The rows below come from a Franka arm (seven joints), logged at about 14 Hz.
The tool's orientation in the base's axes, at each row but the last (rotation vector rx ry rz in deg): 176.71 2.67 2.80; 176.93 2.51 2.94; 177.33 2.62 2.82; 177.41 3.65 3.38; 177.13 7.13 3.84; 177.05 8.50 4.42; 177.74 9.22 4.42
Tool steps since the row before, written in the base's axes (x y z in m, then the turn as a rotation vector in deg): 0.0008 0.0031 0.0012 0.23 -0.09 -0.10; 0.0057 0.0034 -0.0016 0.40 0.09 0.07; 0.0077 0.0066 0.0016 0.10 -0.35 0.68; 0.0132 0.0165 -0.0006 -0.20 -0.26 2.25; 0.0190 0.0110 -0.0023 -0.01 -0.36 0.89; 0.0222 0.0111 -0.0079 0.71 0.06 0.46; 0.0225 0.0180 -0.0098 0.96 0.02 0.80
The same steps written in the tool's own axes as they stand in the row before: 0.0009 -0.0030 -0.0013 0.22 0.09 0.11; 0.0057 -0.0033 0.0016 0.40 -0.08 -0.06; 0.0079 -0.0063 -0.0016 0.11 0.38 -0.66; 0.0138 -0.0160 0.0004 -0.13 0.35 -2.24; 0.0197 -0.0096 0.0027 0.00 0.40 -0.87; 0.0228 -0.0093 0.0085 0.73 0.03 -0.42; 0.0238 -0.0159 0.0104 0.99 0.11 -0.75
